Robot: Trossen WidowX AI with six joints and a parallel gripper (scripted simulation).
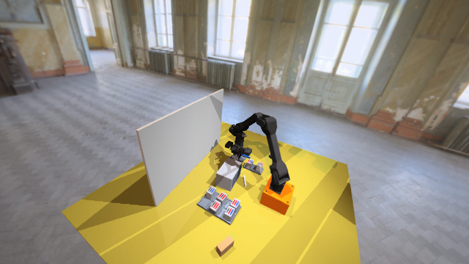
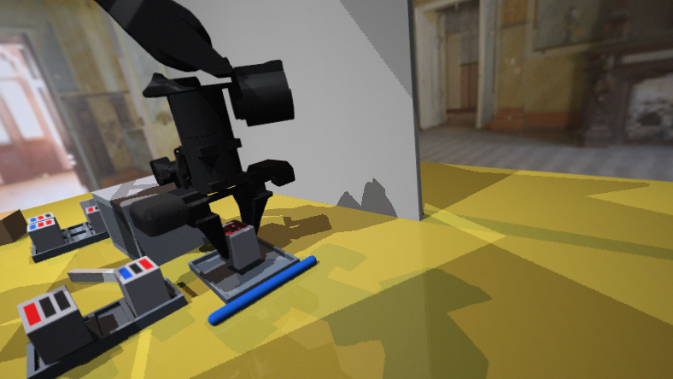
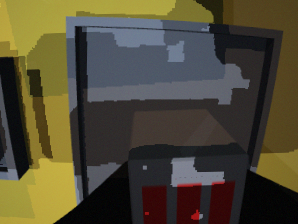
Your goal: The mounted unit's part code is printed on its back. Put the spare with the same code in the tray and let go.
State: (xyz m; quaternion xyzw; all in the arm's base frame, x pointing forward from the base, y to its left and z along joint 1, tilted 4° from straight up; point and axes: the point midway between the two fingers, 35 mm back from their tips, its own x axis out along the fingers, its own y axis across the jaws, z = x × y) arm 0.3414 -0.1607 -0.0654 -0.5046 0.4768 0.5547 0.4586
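Right now the spare is 20 mm above my gripper tip. Round my gripper tip: blue rod: 80 mm to the right, 20 mm below; rack: 140 mm behind, 20 mm below, 10 mm to the left; grey tray: 20 mm below.
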